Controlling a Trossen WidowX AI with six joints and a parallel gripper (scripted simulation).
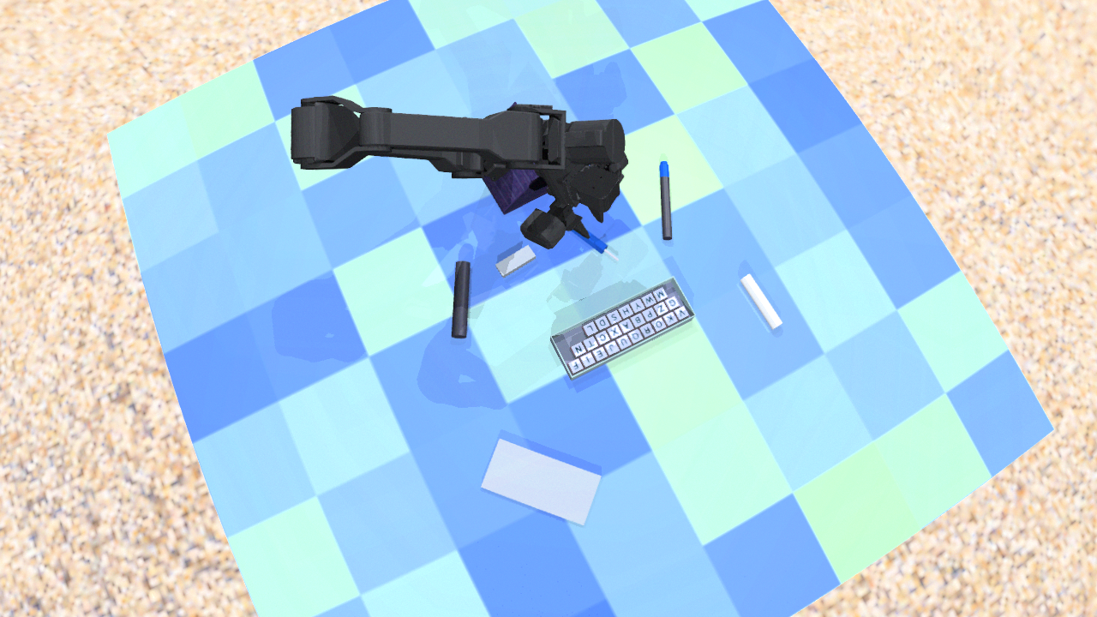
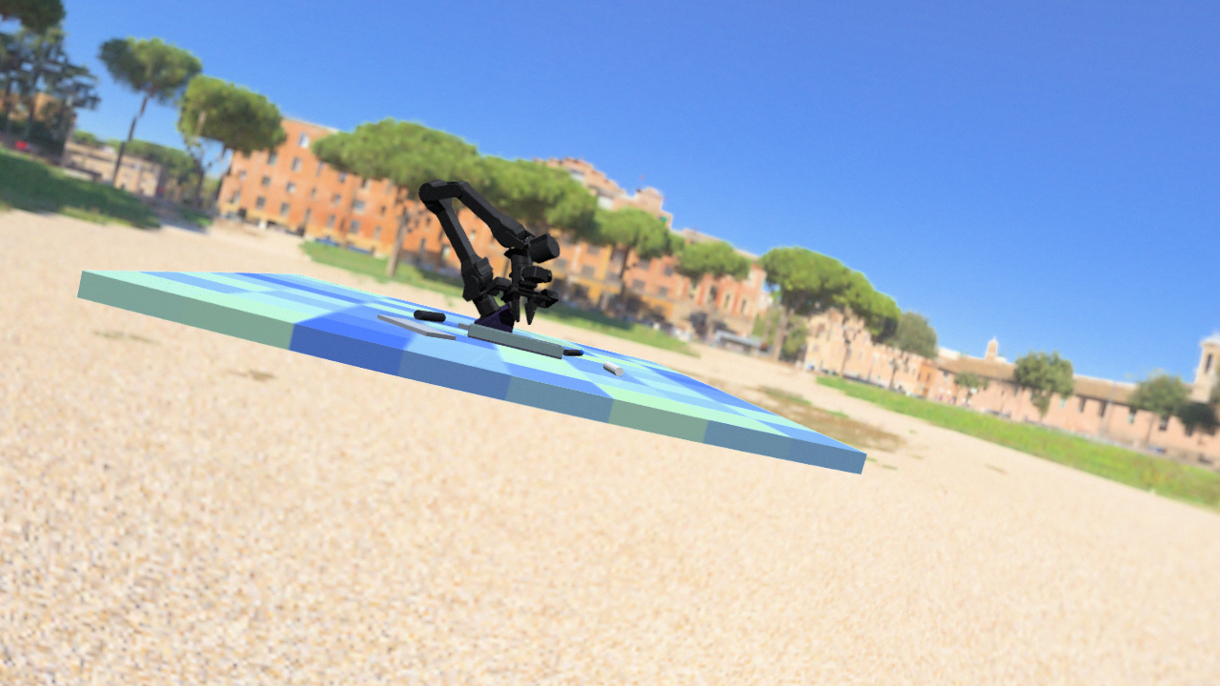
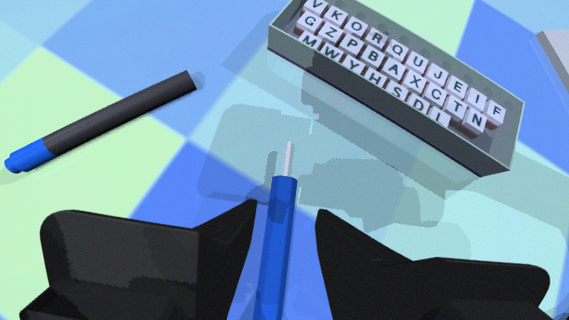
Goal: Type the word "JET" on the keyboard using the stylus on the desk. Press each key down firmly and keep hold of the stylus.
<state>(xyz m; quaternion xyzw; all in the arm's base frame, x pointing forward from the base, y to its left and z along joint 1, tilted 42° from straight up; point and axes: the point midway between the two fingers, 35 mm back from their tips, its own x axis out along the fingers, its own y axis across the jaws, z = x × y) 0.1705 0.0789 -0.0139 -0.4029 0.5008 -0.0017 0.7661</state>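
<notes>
Right now my gripper tip is 4 cm above the stylus and 1 cm short of it. From my gripper tip the other things lie so: dark cylinder: 23 cm to the right, 4 cm below; then pen with blue cap: 16 cm to the left, 4 cm below, 3 cm behind; then small grey block: 13 cm to the right, 4 cm below, 2 cm behind.
</notes>
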